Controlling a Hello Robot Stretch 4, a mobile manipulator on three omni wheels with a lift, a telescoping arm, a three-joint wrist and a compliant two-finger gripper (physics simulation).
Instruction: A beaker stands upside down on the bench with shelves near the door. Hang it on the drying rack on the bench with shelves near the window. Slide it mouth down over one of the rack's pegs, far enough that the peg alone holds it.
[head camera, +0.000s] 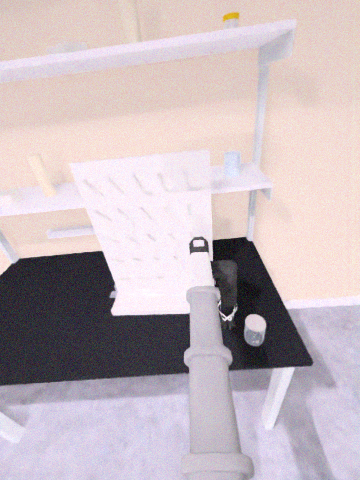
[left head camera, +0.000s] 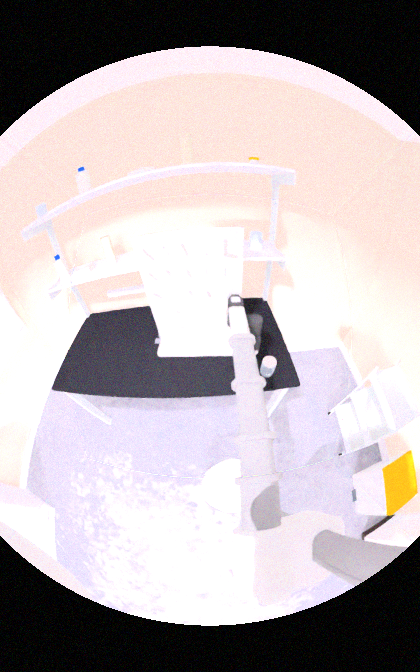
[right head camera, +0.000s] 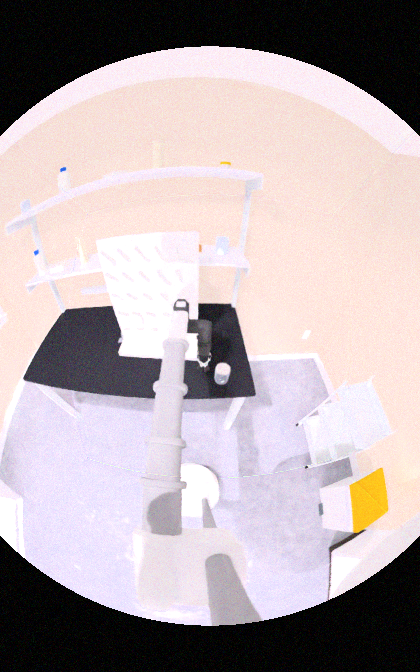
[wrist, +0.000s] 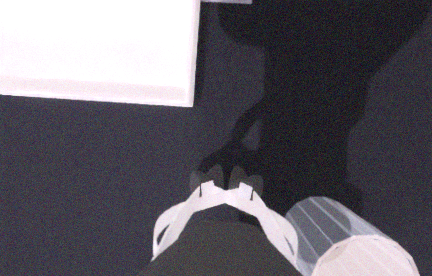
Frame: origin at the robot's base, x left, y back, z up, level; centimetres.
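Seen in the pictures: gripper, fingertip midpoint: (head camera: 227, 327) (wrist: 226, 180).
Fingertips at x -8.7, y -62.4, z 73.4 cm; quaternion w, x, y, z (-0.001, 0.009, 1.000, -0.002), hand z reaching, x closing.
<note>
Offsets run from my fingertips to a thing's top centre. "spot": to the spot under its first point. Level surfaces: height alone.
A clear beaker @(dx -9.1, dy +4.6, dz +9.0 cm) (head camera: 255, 331) (left head camera: 268, 366) (right head camera: 222, 374) (wrist: 330, 225) with a pale, closed-looking top stands on the black bench @(dz +0.0 cm) (head camera: 75, 345) (left head camera: 110, 370) (right head camera: 75, 362) (wrist: 100, 200), near its right front corner. The white drying rack (head camera: 150, 302) (left head camera: 195, 345) (right head camera: 150, 345) (wrist: 100, 45) stands further back and left, with rows of pegs on its tall board. My gripper (head camera: 229, 325) (right head camera: 204, 368) (wrist: 226, 180) points down over the bench, left of the beaker and right of the rack's front corner. Its fingertips are nearly together, with no object between them. The arm hides the gripper in the left head view.
Two shelves (head camera: 150, 51) (head camera: 240, 184) run along the wall, with a blue container @(spot: dx -8.2, dy -43.1, dz +51.0 cm) (head camera: 232, 164) on the lower one. My extended arm (head camera: 207, 330) crosses the bench front beside the rack. A white cart (right head camera: 312, 440) and a yellow-sided box (right head camera: 370, 500) stand on the floor at right.
</note>
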